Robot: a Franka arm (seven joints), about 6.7 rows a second.
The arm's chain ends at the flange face. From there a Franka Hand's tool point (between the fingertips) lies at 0.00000 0.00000 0.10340 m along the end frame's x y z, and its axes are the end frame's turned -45 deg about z.
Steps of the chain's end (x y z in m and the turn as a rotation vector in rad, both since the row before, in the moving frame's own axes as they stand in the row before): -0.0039, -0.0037, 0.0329, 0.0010, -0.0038, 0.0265; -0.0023, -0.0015, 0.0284, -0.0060, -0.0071, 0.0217; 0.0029, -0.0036, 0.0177, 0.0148, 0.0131, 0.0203; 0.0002, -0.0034, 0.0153, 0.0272, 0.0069, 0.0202; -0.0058, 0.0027, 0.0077, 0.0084, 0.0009, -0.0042; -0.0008, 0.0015, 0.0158, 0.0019, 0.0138, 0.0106; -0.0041, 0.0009, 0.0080, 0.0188, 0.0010, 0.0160
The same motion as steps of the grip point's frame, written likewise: -0.0003, -0.0057, 0.0329, 0.0034, -0.0020, 0.0265; -0.0015, -0.0028, 0.0284, 0.0008, -0.0093, 0.0217; 0.0066, -0.0006, 0.0177, 0.0012, 0.0197, 0.0203; 0.0051, -0.0037, 0.0153, 0.0144, 0.0241, 0.0202; -0.0053, -0.0027, 0.0077, 0.0053, 0.0066, -0.0042; -0.0005, 0.0014, 0.0158, -0.0084, 0.0111, 0.0106; -0.0021, -0.0036, 0.0080, 0.0126, 0.0140, 0.0160
